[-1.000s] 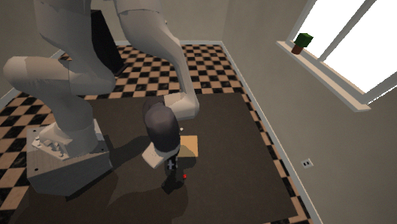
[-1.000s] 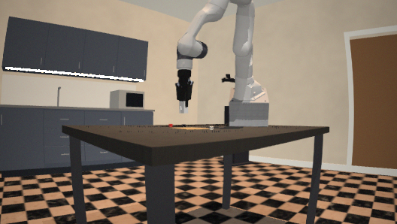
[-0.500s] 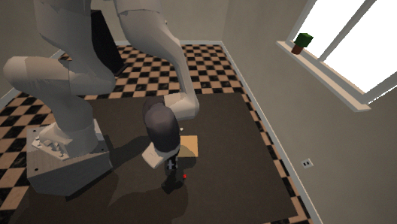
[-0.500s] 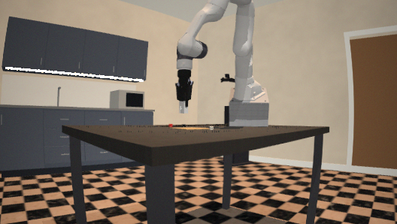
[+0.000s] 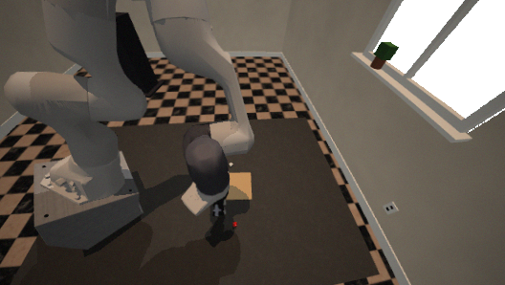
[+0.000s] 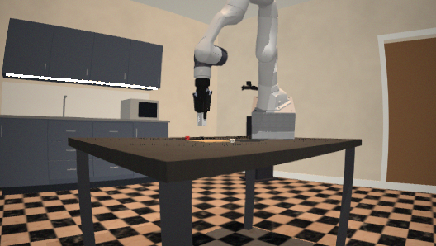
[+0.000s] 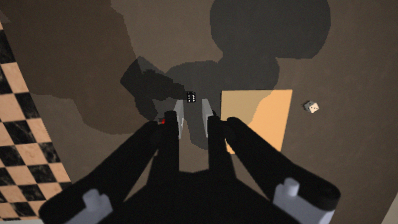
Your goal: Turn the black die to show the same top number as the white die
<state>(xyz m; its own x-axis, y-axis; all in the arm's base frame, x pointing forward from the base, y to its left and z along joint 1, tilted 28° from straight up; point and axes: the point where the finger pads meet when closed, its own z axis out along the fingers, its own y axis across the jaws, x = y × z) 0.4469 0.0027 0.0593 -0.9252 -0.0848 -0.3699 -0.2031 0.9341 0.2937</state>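
The black die is 9 cm below my hand. The rest, counted from my hand: tan mat: 3 cm ahead, 13 cm to the left, 10 cm below; then white die: 2 cm behind, 24 cm to the left, 9 cm below; then red die: 6 cm ahead, 4 cm to the right, 9 cm below.
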